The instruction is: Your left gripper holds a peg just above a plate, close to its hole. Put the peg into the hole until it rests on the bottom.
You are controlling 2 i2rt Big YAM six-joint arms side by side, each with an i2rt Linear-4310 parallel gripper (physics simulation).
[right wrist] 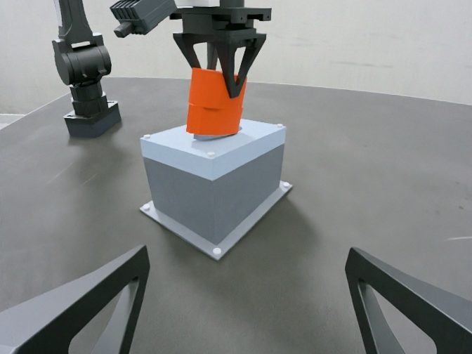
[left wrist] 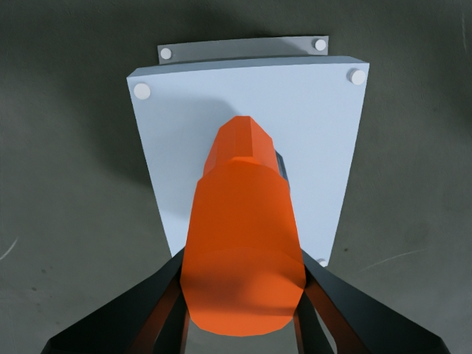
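Note:
An orange many-sided peg (left wrist: 243,215) (right wrist: 215,112) is held nearly upright, tilted slightly in the right wrist view. My left gripper (left wrist: 241,253) (right wrist: 219,93) is shut on its upper part. The peg's lower end is just above the pale blue plate (left wrist: 320,115) (right wrist: 172,141), which tops a grey block. A dark sliver of the hole (left wrist: 283,171) shows right of the peg in the left wrist view, and a grey strip of it shows under the peg's lower edge in the right wrist view. The peg hides the rest. My right gripper (right wrist: 248,257) is open, in front of the block.
The grey block (right wrist: 182,192) stands on a thin base flange (left wrist: 240,48) (right wrist: 185,234) with white screw heads. A dark arm base (right wrist: 92,120) stands at the back left of the grey table (right wrist: 350,165). A pale wall (right wrist: 360,45) is behind.

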